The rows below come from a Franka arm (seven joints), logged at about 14 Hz.
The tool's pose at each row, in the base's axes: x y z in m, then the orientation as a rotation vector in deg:
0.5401, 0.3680, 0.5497, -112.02, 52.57, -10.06
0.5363, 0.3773, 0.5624, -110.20, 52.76, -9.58
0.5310, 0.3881, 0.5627, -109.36, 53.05, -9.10
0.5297, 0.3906, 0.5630, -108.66, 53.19, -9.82
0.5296, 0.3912, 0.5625, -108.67, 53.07, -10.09
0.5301, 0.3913, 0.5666, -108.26, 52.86, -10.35
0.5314, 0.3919, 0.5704, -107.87, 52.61, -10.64
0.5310, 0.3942, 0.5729, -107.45, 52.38, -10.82
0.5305, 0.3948, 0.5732, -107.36, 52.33, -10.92
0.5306, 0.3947, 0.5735, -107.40, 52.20, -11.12
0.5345, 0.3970, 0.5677, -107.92, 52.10, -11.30
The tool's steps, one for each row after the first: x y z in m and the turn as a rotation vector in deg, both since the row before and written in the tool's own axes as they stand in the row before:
-0.0119, -0.0108, -0.0023, 1.43, -0.55, 0.95
-0.0110, -0.0002, 0.0050, 0.53, -0.32, 0.67
-0.0026, -0.0001, 0.0010, 0.77, 0.43, 0.04
-0.0003, 0.0003, 0.0006, 0.10, 0.12, -0.19
-0.0008, -0.0036, -0.0018, 0.49, -0.01, -0.09
-0.0005, -0.0039, -0.0008, 0.50, 0.00, -0.13
-0.0025, -0.0024, 0.0002, 0.49, -0.07, -0.07
-0.0008, -0.0001, 0.0000, 0.12, 0.03, -0.04
0.0001, -0.0003, -0.0002, 0.06, 0.07, -0.18
0.0027, 0.0024, 0.0064, -0.38, 0.15, -0.32

